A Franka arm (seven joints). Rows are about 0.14 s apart.
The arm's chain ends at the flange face. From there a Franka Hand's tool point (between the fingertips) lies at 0.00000 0.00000 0.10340 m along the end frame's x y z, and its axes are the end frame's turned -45 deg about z.
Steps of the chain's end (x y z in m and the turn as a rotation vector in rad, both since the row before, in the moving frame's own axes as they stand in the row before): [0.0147, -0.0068, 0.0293, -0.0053, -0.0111, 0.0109]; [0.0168, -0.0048, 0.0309, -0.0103, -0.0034, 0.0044]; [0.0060, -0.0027, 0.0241, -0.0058, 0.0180, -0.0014]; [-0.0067, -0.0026, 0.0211, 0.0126, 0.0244, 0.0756]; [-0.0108, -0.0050, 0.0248, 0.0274, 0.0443, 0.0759]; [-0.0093, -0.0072, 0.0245, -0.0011, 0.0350, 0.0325]
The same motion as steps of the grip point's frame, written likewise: [0.0140, 0.0052, 0.0293, 0.0041, -0.0116, 0.0109]; [0.0143, 0.0090, 0.0309, -0.0049, -0.0097, 0.0044]; [0.0070, 0.0041, 0.0241, -0.0168, 0.0086, -0.0014]; [-0.0002, -0.0056, 0.0211, -0.0083, 0.0262, 0.0756]; [0.0011, -0.0097, 0.0247, -0.0120, 0.0507, 0.0759]; [0.0009, -0.0090, 0.0244, -0.0255, 0.0240, 0.0325]
